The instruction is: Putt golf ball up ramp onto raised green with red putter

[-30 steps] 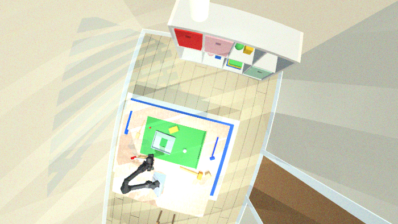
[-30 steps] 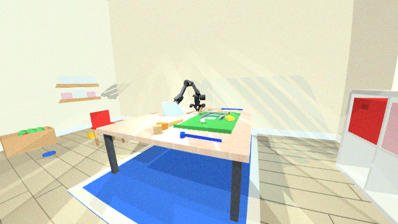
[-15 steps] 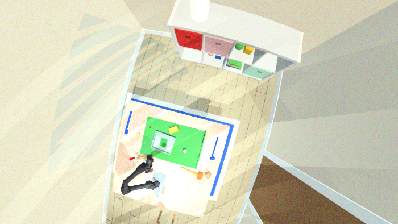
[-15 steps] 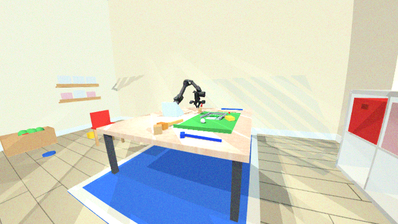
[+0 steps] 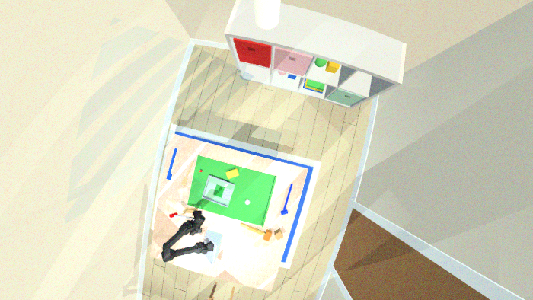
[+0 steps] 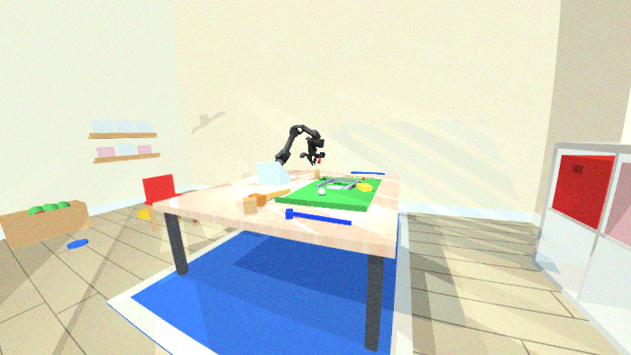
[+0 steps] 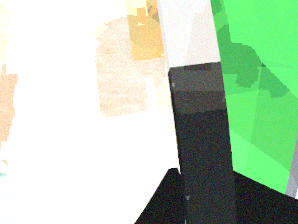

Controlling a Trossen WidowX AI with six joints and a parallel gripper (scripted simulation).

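Now: gripper tip 20 mm past the red putter, 110 mm to the right of it and 20 mm below it. From my gripper tip the other things lie so: white golf ball 190 mm ahead, 370 mm to the right, 100 mm below; then yellow block 410 mm ahead, 190 mm to the right, 100 mm below; then red marker 370 mm ahead, 100 mm to the left, 110 mm below.
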